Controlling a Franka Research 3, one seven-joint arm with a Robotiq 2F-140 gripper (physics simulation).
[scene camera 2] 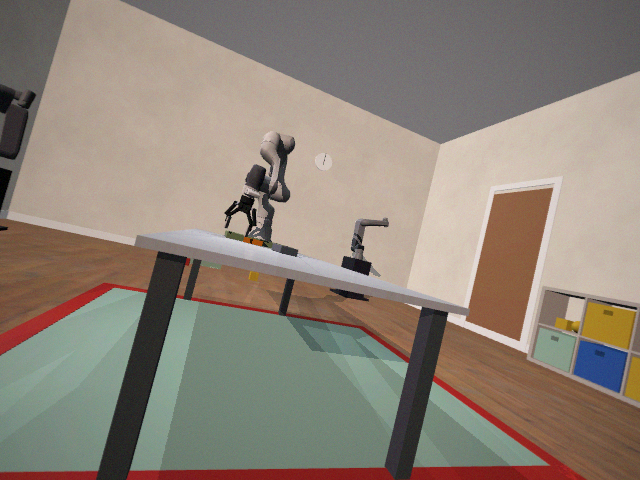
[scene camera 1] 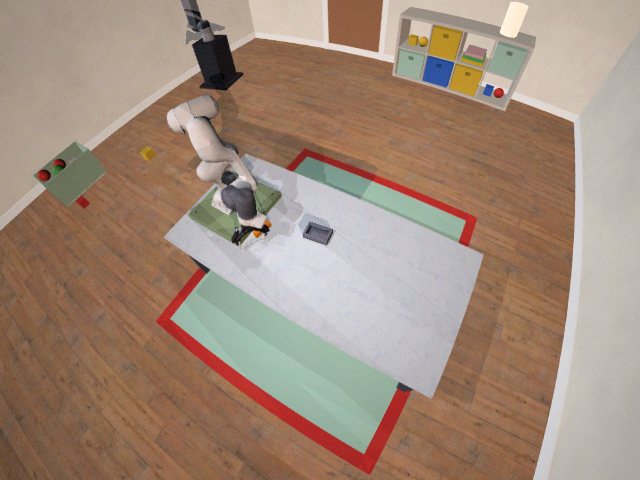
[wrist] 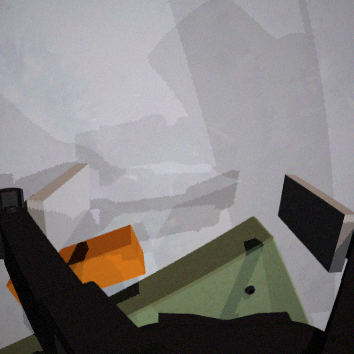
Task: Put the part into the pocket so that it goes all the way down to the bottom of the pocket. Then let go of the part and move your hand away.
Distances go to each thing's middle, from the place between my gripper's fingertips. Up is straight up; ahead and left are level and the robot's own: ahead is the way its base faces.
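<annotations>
Orange L-shaped part (wrist: 114, 256): my hand 1 cm past it, 12 cm right of it, 3 cm above it.
</annotations>
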